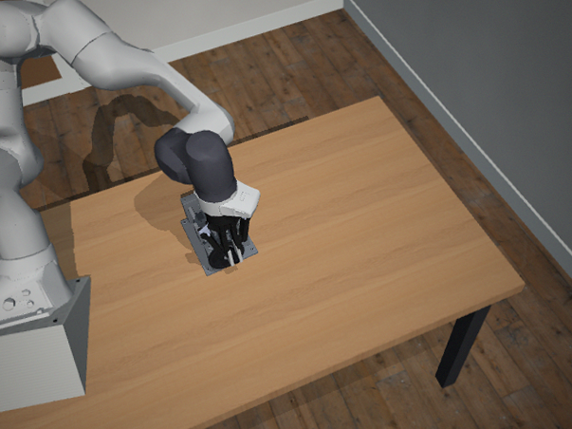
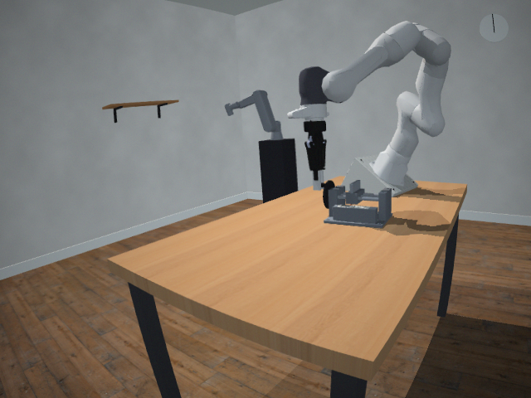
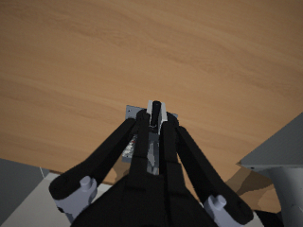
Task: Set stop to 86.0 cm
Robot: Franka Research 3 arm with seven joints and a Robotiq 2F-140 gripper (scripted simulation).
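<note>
My hand is 30 mm above the black handwheel and 20 mm to the right of it. Round my hand: sliding stop block (130 mm to the left, 40 mm below).
</note>
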